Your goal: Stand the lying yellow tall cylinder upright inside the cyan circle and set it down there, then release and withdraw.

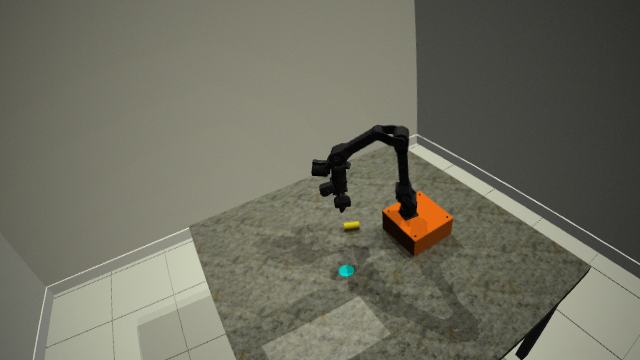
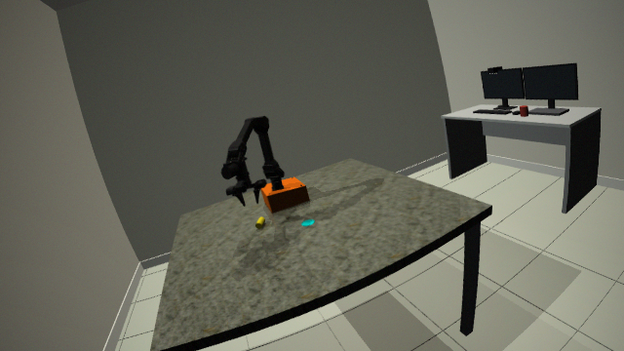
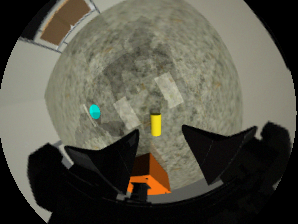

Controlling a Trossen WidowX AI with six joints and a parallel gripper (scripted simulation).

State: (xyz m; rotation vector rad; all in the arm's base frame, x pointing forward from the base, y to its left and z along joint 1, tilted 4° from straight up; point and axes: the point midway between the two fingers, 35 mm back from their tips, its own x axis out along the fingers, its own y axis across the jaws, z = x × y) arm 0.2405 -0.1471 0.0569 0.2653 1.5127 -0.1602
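Now: the yellow tall cylinder 4 cm behind my gripper tip, 1 cm to the left of it and 11 cm below it. Also, from my gripper tip: cyan circle 8 cm ahead, 22 cm to the left, 13 cm below.
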